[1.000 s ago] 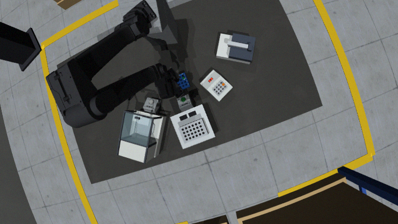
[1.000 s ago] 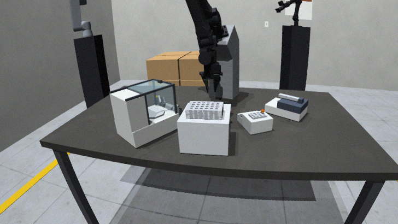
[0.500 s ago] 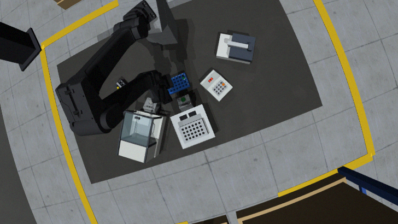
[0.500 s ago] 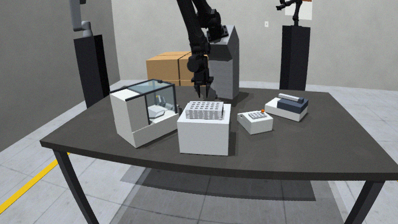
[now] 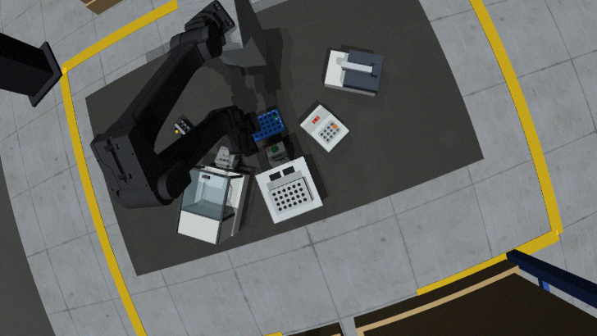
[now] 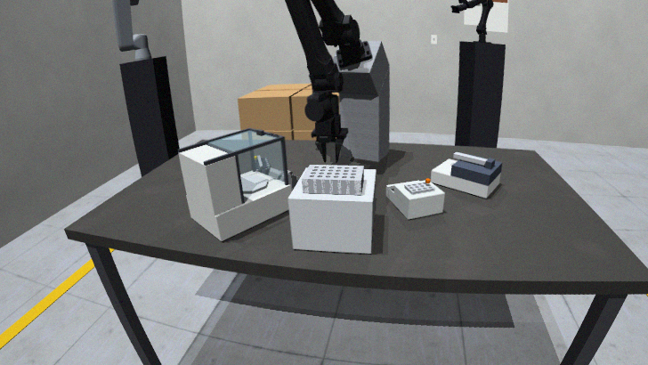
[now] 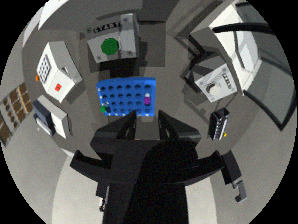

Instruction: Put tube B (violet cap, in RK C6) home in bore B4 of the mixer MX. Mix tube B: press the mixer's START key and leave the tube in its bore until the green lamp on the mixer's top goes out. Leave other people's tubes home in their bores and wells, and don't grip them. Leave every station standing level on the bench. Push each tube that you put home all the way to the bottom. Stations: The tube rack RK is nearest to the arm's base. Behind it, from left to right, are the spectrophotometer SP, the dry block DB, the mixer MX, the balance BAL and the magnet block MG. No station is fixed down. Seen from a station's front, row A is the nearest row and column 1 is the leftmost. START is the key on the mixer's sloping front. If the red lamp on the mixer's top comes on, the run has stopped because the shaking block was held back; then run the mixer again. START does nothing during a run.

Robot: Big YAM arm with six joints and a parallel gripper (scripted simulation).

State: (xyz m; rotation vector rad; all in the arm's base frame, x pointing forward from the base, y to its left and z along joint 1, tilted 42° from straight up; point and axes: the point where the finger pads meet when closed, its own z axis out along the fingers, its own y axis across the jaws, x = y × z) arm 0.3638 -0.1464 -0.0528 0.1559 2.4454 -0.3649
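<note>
The blue tube rack RK lies 80 mm below my hand and 50 mm to the left of it. Also, from my hand: green start key 110 mm ahead, 30 mm to the left, 30 mm below; then dry block DB 220 mm to the left, 150 mm ahead, 70 mm below; then green-capped tube 100 mm to the left, 70 mm below, 10 mm ahead.
</note>
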